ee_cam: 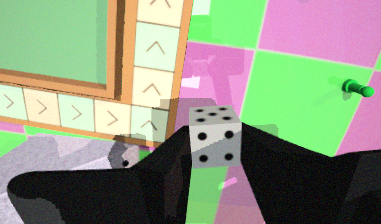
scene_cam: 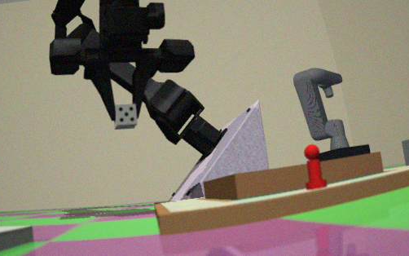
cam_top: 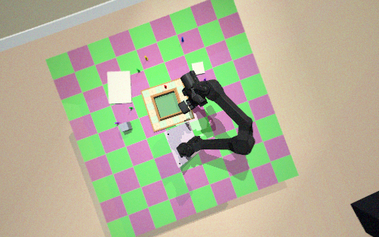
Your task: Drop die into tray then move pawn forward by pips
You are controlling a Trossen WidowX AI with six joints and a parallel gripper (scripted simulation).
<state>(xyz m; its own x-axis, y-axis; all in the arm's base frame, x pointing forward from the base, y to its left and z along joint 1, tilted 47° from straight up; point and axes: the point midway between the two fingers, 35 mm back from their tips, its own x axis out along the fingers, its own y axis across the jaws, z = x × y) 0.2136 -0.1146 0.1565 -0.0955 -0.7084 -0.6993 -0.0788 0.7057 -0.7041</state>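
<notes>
My gripper tip is now 19 cm short of the red pawn, 12 cm to the right of it and 9 cm above it. Round my gripper tip: blue pawn 42 cm ahead, 12 cm to the right, 10 cm below; then white die right at my gripper tip; then grey block 7 cm ahead, 46 cm to the left, 9 cm below.
</notes>
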